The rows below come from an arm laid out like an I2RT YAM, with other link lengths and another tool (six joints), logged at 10 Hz.
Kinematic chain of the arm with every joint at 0, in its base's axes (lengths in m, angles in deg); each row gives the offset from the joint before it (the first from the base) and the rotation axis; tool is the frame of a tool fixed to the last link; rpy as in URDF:
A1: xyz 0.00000 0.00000 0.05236 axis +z
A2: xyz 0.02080 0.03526 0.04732 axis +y
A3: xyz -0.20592 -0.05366 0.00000 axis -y
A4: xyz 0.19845 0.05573 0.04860 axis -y
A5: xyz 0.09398 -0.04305 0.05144 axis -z
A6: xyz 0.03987 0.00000 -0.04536 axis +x
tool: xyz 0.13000 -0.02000 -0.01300 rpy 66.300 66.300 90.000
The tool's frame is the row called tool.
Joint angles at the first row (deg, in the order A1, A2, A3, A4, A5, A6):
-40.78 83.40 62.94 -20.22 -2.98 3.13
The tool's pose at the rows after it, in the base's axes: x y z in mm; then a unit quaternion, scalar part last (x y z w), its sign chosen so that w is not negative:
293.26, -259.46, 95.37, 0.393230, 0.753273, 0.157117, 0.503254
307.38, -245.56, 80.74, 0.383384, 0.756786, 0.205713, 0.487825
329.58, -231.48, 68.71, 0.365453, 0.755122, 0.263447, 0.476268
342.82, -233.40, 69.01, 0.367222, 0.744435, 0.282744, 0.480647
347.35, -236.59, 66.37, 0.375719, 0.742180, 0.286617, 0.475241
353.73, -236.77, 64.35, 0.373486, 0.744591, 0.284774, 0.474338
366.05, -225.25, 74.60, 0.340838, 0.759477, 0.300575, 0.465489
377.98, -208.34, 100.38, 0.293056, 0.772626, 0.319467, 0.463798
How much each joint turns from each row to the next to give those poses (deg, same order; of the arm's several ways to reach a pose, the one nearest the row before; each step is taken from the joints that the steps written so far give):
0.34 -0.23 -1.05 -0.14 -2.95 0.19
0.64 2.90 0.31 0.55 -5.11 0.45
0.90 4.58 1.58 1.85 -6.29 0.62
0.10 3.10 2.52 1.27 -1.96 1.76
-0.02 2.31 2.49 -0.97 -0.11 0.74
0.77 1.49 1.13 0.44 0.66 0.13
1.58 0.82 3.82 -3.38 -1.89 -2.49
1.84 -1.10 4.73 -4.99 -2.66 -3.09

